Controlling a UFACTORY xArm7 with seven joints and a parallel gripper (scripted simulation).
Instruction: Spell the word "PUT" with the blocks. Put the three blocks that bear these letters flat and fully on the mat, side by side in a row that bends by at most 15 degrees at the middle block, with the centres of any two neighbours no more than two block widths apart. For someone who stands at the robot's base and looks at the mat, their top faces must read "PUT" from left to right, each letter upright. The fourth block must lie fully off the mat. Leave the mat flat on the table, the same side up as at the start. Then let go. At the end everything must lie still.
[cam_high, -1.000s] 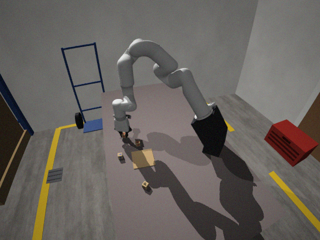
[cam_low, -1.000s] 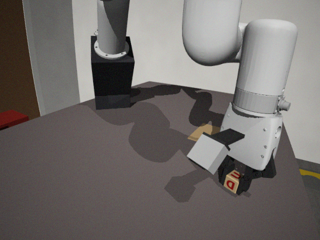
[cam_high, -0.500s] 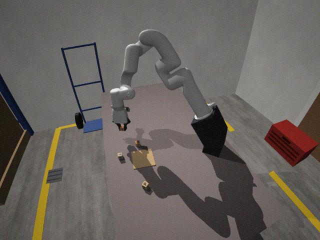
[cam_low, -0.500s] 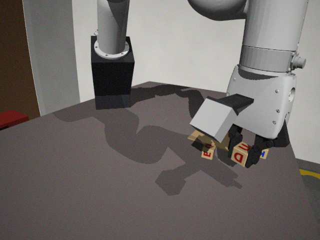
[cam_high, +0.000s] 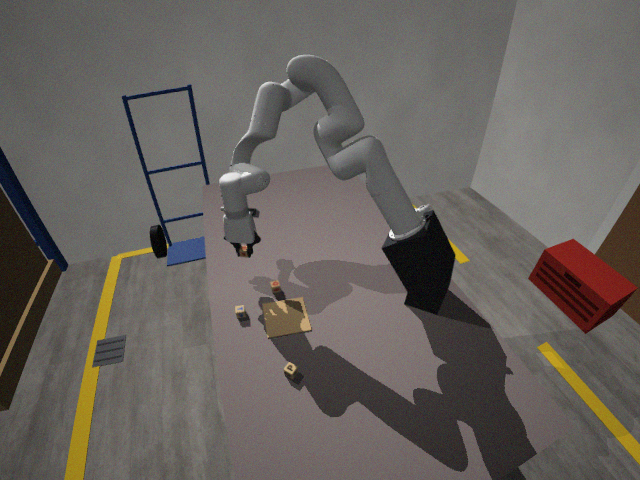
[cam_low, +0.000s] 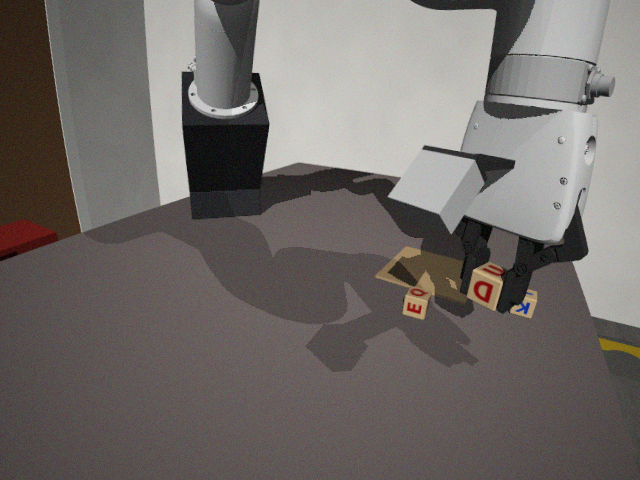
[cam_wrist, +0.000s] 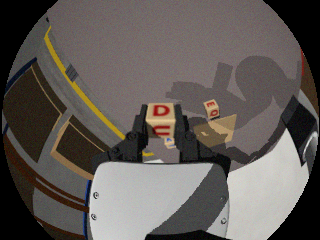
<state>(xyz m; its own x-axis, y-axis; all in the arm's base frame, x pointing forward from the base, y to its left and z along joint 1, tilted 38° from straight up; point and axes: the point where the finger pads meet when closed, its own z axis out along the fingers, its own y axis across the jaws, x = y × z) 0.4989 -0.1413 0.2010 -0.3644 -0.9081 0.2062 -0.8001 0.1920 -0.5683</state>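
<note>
Now: the tan mat 230 mm to the left of my hand, 120 mm below it and 90 mm behind it.
</note>
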